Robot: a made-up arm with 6 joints.
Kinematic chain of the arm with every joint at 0, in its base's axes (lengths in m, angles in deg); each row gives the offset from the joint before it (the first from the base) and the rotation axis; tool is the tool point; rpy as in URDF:
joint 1: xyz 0 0 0.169 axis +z
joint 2: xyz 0 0 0 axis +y
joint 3: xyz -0.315 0 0.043 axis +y
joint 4: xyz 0.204 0 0.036 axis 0.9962 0 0.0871
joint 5: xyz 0 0 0 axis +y
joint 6: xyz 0.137 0 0.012 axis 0.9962 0 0.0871
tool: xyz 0 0 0 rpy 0 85 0
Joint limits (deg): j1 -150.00..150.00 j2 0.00..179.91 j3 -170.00..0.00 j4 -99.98..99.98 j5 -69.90..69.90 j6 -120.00..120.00
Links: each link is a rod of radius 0.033 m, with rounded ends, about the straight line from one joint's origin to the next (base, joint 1, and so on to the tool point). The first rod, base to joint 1, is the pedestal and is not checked.
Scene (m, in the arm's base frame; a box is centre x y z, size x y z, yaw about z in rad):
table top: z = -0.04
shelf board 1: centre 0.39 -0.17 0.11 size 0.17 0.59 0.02 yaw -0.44
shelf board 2: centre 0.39 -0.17 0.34 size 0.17 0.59 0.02 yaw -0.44
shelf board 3: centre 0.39 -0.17 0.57 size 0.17 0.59 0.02 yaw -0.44
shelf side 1: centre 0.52 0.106 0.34 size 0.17 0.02 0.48 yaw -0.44
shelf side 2: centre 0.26 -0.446 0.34 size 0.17 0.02 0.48 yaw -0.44
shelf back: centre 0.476 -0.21 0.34 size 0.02 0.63 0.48 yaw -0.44
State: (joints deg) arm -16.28 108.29 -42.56 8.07 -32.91 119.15
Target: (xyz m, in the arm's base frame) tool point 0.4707 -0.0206 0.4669
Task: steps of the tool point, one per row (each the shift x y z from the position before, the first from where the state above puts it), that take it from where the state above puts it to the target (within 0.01 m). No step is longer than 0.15 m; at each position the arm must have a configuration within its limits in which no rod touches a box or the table.
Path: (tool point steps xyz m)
1: -0.0621 0.0331 0.0047
2: -0.0682 0.0283 -0.0047
3: 0.0459 0.0356 0.0716
4: 0.0166 0.0462 0.0851
5: -0.0167 0.0444 0.0913
6: 0.0693 -0.0181 0.0136
7: 0.0669 -0.0309 -0.0001
8: 0.0597 -0.0433 -0.0135

